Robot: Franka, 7 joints.
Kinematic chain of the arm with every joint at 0, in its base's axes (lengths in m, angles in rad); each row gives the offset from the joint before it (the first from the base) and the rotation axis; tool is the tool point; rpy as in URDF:
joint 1: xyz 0 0 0.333 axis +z
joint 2: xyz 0 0 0 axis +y
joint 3: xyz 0 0 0.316 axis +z
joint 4: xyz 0.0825 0 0 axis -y
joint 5: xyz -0.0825 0 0.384 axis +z
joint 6: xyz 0 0 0 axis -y
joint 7: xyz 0.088 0 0 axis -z
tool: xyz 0 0 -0.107 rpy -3.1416 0 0
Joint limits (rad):
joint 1: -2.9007..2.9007
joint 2: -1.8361..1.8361
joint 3: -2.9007..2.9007
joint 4: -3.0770..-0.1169
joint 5: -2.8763..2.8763
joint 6: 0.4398..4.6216
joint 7: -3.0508..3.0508
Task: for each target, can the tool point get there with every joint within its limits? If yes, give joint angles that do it. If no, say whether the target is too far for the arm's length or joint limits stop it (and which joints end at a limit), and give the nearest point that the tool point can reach.
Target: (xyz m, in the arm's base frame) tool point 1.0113 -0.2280 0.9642
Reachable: no: too far | nearest point 0.7148 -0.1612 0.7791 | short by 0.356 m
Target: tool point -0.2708 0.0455 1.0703
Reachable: yes | joints 2.3654 0.0209 0.1961 -0.6825 2.1028 1.2015 -0.9092
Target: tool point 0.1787 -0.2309 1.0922
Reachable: yes | joints -2.2416 -0.3627 0.8788 -0.9735 1.2419 3.0785 2.5653
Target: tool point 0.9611 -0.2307 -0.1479
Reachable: no: too far | nearest point 0.7501 -0.1801 -0.0423 | short by 0.241 m
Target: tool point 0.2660 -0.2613 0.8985
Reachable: yes | joints -0.4856 0.0377 -0.0682 -0.7073 -0.6544 0.7691 -2.2899
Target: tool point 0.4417 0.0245 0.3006
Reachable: yes | joints 0.5021 0.0329 -0.6837 -2.5256 -1.4945 3.3097 -2.2089
